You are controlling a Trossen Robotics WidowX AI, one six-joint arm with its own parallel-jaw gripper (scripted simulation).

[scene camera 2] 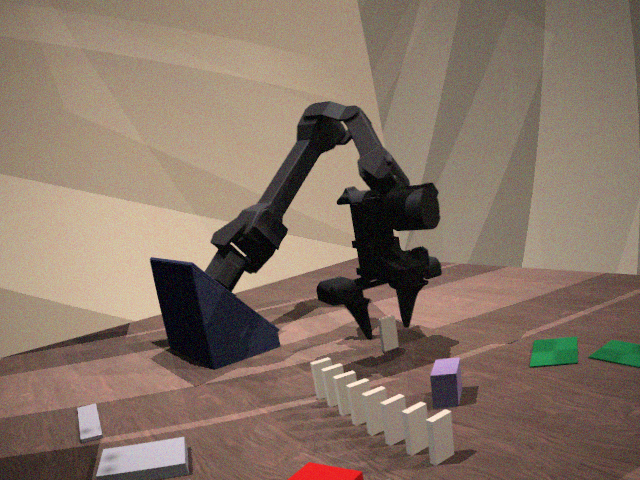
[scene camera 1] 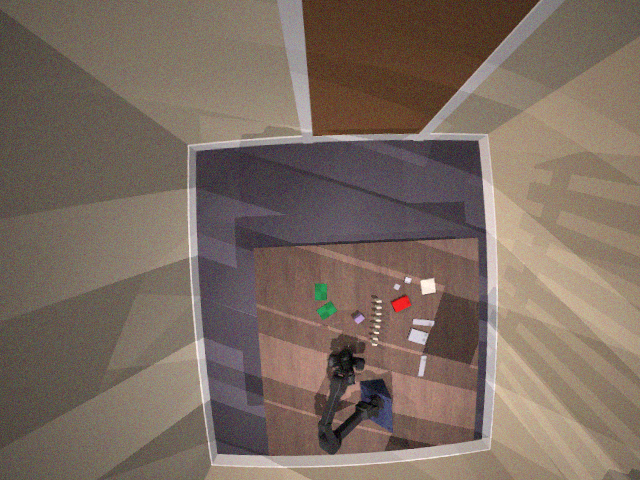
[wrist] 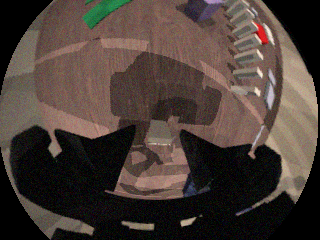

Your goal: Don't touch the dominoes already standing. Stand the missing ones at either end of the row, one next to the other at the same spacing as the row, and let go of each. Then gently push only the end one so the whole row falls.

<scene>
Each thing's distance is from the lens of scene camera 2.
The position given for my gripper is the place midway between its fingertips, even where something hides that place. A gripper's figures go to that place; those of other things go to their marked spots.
my gripper [scene camera 2: 388,333]: 0.88 m
cream domino [scene camera 2: 355,390]: 0.65 m
cream domino [scene camera 2: 372,399]: 0.62 m
cream domino [scene camera 2: 391,409]: 0.59 m
</scene>
